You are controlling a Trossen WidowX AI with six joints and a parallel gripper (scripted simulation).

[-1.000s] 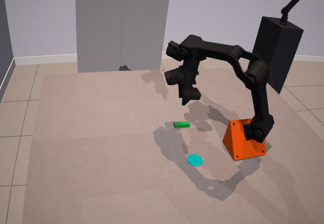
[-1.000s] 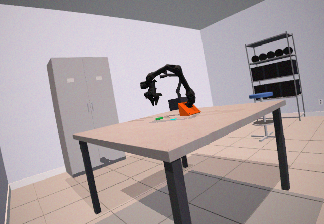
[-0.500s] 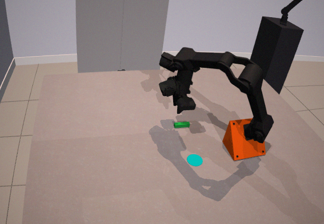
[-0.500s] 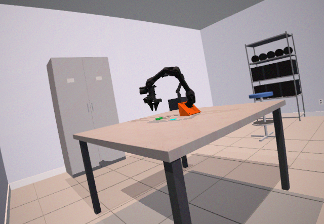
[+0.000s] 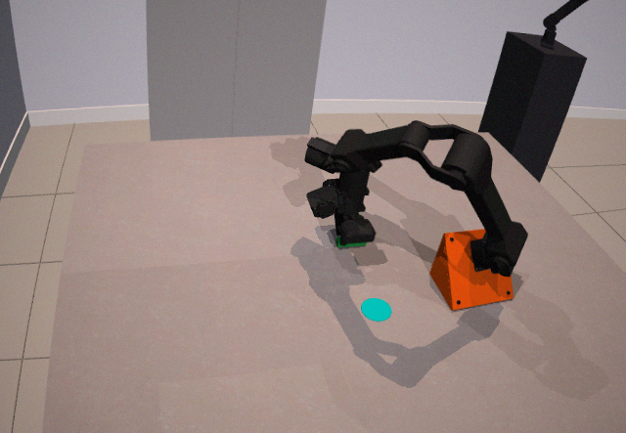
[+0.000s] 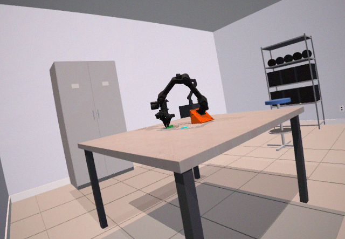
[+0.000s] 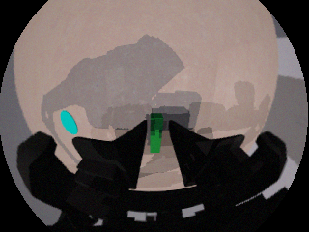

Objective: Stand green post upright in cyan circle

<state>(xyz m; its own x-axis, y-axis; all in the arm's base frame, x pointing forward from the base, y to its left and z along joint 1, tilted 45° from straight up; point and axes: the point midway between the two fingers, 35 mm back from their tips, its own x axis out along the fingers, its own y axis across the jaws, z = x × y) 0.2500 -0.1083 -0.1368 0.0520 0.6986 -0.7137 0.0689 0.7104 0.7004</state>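
Now: gripper tip 200 mm to the right of the cyan circle and 10 mm above it. Also, from my gripper tip: green post 20 mm behind.
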